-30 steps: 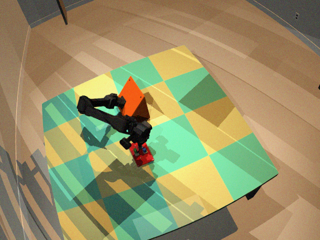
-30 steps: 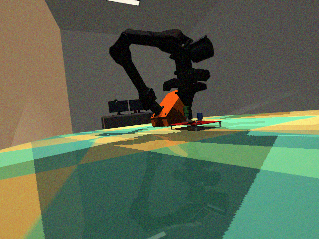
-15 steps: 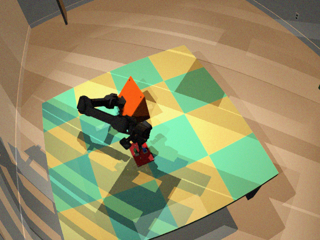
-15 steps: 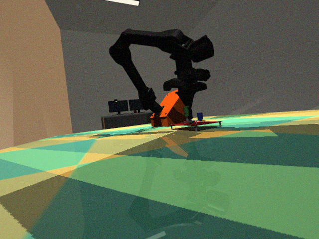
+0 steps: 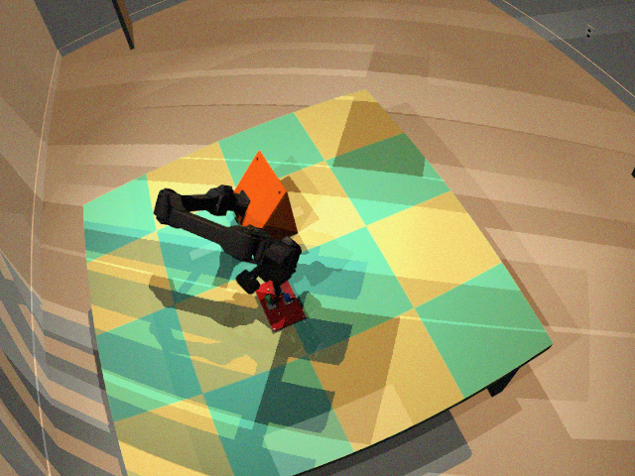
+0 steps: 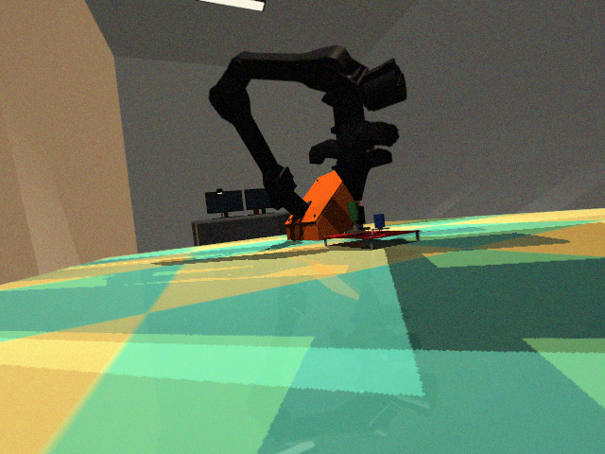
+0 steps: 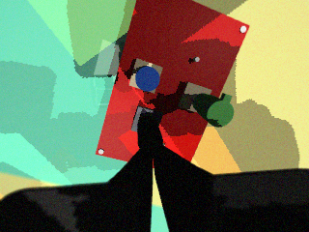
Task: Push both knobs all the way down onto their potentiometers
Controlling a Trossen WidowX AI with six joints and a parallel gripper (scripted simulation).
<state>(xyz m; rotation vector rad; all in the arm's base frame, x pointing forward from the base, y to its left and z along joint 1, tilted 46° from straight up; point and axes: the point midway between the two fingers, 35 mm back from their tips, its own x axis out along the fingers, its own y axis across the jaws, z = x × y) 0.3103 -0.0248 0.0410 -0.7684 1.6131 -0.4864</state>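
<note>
Now: the green knob 40 mm to the right of my gripper tip, 30 mm ahead of it and 20 mm below it. Also, from my gripper tip: black knob: 40 mm below.
</note>
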